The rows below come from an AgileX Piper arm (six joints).
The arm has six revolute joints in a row. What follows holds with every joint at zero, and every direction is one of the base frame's. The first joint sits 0.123 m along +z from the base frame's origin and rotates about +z. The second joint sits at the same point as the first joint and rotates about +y. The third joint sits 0.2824 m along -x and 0.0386 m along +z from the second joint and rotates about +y. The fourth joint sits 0.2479 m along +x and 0.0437 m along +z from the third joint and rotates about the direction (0.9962, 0, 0.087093). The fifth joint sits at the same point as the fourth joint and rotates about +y. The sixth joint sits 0.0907 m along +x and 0.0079 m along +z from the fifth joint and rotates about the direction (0.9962, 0, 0.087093). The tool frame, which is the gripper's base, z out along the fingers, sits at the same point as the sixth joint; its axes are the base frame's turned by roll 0, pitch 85.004 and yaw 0 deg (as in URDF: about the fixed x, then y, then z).
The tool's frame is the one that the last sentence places.
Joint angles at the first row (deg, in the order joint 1, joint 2, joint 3, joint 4, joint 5, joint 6):
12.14 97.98 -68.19 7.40 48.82 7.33
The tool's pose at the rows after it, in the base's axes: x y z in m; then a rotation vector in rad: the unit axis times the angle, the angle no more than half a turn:
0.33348, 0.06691, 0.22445, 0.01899, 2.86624, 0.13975
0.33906, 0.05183, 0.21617, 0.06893, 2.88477, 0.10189
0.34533, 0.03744, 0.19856, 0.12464, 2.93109, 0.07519
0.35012, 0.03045, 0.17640, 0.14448, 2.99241, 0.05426
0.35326, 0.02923, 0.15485, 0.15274, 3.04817, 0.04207
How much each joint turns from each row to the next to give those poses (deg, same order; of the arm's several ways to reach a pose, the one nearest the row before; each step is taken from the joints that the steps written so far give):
-1.44 0.06 0.00 -4.19 0.00 2.36
-2.41 1.47 -0.11 -1.21 -0.05 0.22
-2.41 2.92 0.00 -0.44 -0.05 -0.06
-1.16 3.63 0.00 -0.27 0.00 -0.38
-0.22 3.51 0.00 -0.08 -0.26 0.00

